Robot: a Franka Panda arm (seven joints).
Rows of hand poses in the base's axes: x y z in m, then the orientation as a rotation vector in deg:
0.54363 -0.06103 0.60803 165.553 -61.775 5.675
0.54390 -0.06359 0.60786 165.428 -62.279 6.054
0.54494 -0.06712 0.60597 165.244 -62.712 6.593
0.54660 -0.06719 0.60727 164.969 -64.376 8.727
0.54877 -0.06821 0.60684 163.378 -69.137 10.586
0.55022 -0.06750 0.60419 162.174 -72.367 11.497
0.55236 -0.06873 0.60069 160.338 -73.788 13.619
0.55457 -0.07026 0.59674 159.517 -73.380 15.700
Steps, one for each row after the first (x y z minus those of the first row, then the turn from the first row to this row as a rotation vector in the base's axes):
0.00027 -0.00256 -0.00017 -0.011 -0.266 -0.325
0.00131 -0.00609 -0.00206 -0.127 -0.605 -0.619
0.00297 -0.00616 -0.00076 -0.180 -2.079 -1.634
0.00514 -0.00718 -0.00119 -0.142 -3.460 -4.817
0.00659 -0.00647 -0.00384 -0.080 -4.173 -7.007
0.00873 -0.00770 -0.00734 -1.428 -5.224 -8.314
0.01094 -0.00923 -0.01129 -2.614 -6.268 -8.273

